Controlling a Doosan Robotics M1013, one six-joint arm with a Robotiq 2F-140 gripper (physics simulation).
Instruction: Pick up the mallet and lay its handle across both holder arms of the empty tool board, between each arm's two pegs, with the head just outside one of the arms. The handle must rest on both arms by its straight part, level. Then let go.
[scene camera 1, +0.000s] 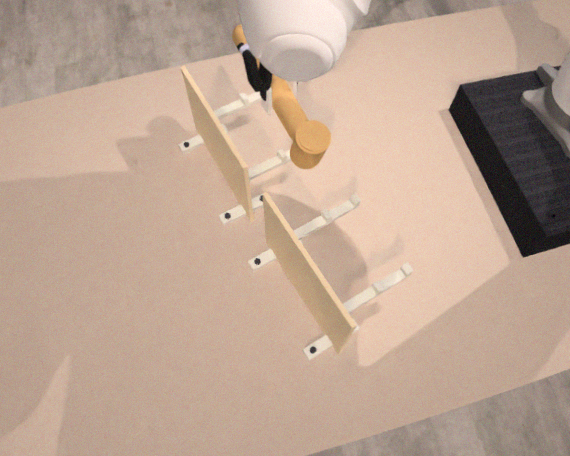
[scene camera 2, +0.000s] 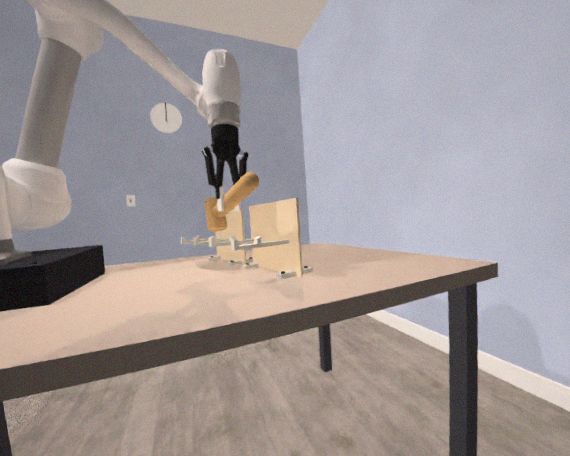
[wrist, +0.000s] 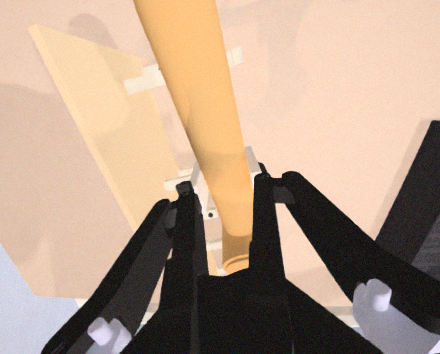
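Observation:
The orange mallet is held in the air by its handle. My gripper is shut on the handle. In scene camera 1 the mallet's head is at the handle's lower right end and covers the end of one holder arm of the upper left tool board. The handle crosses the outer end of that board's other arm. In scene camera 2 the head is above arm height, with a small gap. The outer pegs are partly hidden. No tool rests on this board.
A second tool board, with no tool on it, stands beside the first; its two arms reach toward the robot's side. The black robot base stands on the table.

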